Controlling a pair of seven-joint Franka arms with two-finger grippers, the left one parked.
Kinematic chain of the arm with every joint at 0, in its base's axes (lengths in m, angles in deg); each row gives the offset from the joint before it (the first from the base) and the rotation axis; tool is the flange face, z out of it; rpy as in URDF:
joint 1: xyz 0 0 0.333 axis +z
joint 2: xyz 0 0 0 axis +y
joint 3: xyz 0 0 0.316 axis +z
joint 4: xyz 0.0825 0 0 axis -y
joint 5: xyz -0.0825 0 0.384 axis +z
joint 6: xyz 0 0 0 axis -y
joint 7: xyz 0.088 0 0 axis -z
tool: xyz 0 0 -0.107 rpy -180 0 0
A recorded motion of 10 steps. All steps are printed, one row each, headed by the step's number.
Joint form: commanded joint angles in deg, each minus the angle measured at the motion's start. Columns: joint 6, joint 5, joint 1, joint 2, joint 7, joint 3, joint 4.
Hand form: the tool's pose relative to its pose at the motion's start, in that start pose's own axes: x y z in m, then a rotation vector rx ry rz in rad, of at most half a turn. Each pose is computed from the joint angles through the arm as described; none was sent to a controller.
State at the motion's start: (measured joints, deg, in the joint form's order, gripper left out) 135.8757 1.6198 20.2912 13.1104 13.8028 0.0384 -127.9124
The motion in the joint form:
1: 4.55 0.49 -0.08 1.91 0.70 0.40 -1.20
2: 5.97 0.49 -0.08 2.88 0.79 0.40 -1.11
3: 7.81 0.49 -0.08 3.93 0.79 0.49 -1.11
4: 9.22 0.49 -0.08 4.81 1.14 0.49 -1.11
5: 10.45 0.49 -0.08 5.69 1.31 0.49 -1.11
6: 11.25 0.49 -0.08 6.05 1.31 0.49 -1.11
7: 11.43 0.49 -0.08 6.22 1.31 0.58 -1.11
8: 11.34 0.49 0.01 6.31 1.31 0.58 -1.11
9: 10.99 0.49 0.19 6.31 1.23 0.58 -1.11
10: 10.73 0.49 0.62 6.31 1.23 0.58 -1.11
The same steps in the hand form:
1: -0.0003 -0.0023 0.0196 0.0117 0.0228 0.0143
2: 0.0020 -0.0027 0.0258 0.0138 0.0320 0.0163
3: 0.0041 -0.0039 0.0328 0.0171 0.0454 0.0152
4: 0.0057 -0.0041 0.0389 0.0192 0.0544 0.0217
5: 0.0069 -0.0041 0.0453 0.0205 0.0604 0.0251
6: 0.0079 -0.0043 0.0474 0.0223 0.0678 0.0253
7: 0.0078 -0.0051 0.0488 0.0227 0.0679 0.0238
8: 0.0073 -0.0058 0.0498 0.0218 0.0648 0.0223
9: 0.0062 -0.0073 0.0504 0.0200 0.0589 0.0177
10: 0.0047 -0.0111 0.0509 0.0184 0.0545 0.0102

